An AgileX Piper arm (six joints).
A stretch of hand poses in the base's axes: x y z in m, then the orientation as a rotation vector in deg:
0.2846 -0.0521 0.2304 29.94 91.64 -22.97
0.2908 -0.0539 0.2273 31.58 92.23 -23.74
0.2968 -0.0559 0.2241 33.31 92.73 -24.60
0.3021 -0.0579 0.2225 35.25 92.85 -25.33
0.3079 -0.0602 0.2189 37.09 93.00 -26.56
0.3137 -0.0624 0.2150 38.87 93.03 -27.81
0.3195 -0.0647 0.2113 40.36 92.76 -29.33
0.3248 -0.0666 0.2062 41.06 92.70 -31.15
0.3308 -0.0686 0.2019 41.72 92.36 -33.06
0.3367 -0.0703 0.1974 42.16 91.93 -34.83
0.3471 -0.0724 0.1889 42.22 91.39 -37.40
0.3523 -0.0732 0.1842 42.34 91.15 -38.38
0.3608 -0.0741 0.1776 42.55 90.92 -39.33
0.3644 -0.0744 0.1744 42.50 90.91 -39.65
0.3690 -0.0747 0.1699 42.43 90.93 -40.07
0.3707 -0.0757 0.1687 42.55 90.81 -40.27
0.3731 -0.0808 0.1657 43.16 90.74 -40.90
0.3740 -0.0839 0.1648 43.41 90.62 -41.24
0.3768 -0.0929 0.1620 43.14 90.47 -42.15
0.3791 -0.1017 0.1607 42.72 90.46 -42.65
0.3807 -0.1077 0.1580 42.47 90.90 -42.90
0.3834 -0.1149 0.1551 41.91 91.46 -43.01
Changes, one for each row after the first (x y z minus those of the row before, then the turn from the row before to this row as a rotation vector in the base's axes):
0.0062 -0.0018 -0.0031 0.71 0.73 -1.45
0.0060 -0.0020 -0.0032 0.69 0.68 -1.57
0.0053 -0.0020 -0.0016 0.78 0.30 -1.67
0.0058 -0.0023 -0.0036 0.44 0.51 -1.89
0.0058 -0.0022 -0.0039 0.36 0.43 -1.87
0.0058 -0.0023 -0.0037 -0.06 0.28 -1.87
0.0053 -0.0019 -0.0051 -0.61 0.62 -1.49
0.0060 -0.0020 -0.0043 -0.78 0.43 -1.55
0.0059 -0.0017 -0.0045 -0.86 0.32 -1.34
0.0104 -0.0021 -0.0085 -1.54 0.59 -1.57
0.0052 -0.0008 -0.0047 -0.54 0.19 -0.67
0.0085 -0.0009 -0.0066 -0.46 0.19 -0.71
0.0036 -0.0003 -0.0032 -0.20 0.13 -0.15
0.0046 -0.0003 -0.0045 -0.25 0.20 -0.19
0.0017 -0.0010 -0.0012 -0.08 -0.03 -0.21
0.0024 -0.0051 -0.0030 0.00 0.15 -0.77
0.0009 -0.0031 -0.0009 -0.08 0.02 -0.37
0.0028 -0.0090 -0.0028 -0.68 0.30 -0.36
0.0023 -0.0088 -0.0013 -0.50 0.26 -0.01
0.0016 -0.0060 -0.0027 -0.08 0.51 0.07
0.0027 -0.0072 -0.0029 -0.13 0.58 0.36

